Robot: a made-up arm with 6 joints.
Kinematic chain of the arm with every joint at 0, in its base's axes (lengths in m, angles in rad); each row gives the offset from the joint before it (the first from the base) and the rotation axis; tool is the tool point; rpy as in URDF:
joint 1: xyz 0 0.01 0.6 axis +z
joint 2: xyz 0 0.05 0 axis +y
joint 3: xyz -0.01 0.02 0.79 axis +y
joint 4: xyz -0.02 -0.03 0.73 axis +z
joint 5: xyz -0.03 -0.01 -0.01 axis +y
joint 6: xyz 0 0 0.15 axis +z
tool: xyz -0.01 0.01 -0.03 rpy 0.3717 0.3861 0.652
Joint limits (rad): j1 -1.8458..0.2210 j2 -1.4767..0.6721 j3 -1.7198..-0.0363 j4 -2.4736..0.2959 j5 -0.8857..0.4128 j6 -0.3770..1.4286
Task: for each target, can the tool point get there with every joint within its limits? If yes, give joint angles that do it. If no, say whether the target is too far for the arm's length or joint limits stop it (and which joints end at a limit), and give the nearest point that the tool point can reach.
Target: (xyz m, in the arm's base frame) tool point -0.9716 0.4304 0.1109
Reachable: yes | joints -0.3231 -1.2216 -1.3701 -0.4647 -0.7300 0.3284
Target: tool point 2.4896 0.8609 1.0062
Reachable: no: too far | nearest point 0.9701 0.3416 1.8111 | short by 1.796 m
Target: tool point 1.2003 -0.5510 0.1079
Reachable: no: joint limits stop it (at a limit: joint 1, joint 2, joint 3, joint 5) | nearest point 0.3156 0.5913 -0.1142 | short by 1.462 m
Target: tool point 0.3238 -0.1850 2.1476
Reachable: yes | joints -0.9007 0.3974 -0.3528 -1.9969 -0.5436 0.0934
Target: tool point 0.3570 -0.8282 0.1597
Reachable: no: joint limits stop it (at a limit: joint 1, joint 2, joint 3, joint 4, joint 5, joint 6) | nearest point -0.5873 -0.1379 -0.1141 | short by 1.201 m
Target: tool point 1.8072 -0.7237 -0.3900
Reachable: no: too far | nearest point 0.3340 0.6084 -0.1154 | short by 2.005 m
